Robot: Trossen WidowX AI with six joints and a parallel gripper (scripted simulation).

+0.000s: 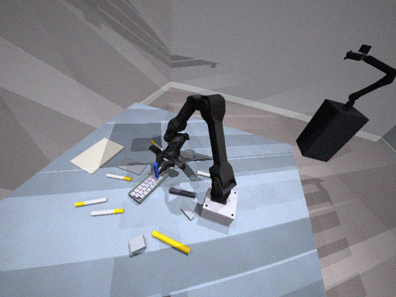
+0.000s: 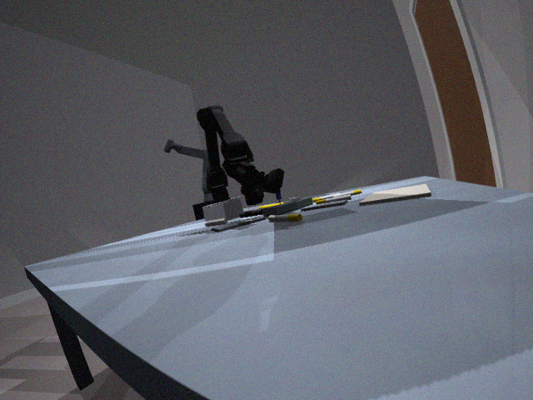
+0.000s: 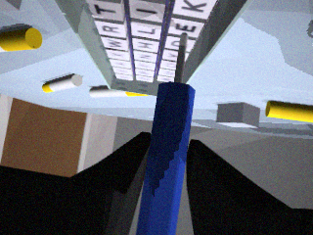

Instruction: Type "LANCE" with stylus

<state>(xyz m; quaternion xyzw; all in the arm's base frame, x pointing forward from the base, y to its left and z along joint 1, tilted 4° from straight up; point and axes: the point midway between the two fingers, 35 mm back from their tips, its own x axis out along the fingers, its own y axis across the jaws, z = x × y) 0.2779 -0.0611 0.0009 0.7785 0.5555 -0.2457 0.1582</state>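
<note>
The dark cylinder is 130 mm behind my gripper tip, 20 mm to the left of it and 60 mm below it. From my gripper tip the other things lie so: grey block: 40 mm behind, 270 mm to the left, 60 mm below; grey card: 170 mm ahead, 50 mm to the right, 70 mm below; blue stylus: 10 mm below.
</note>
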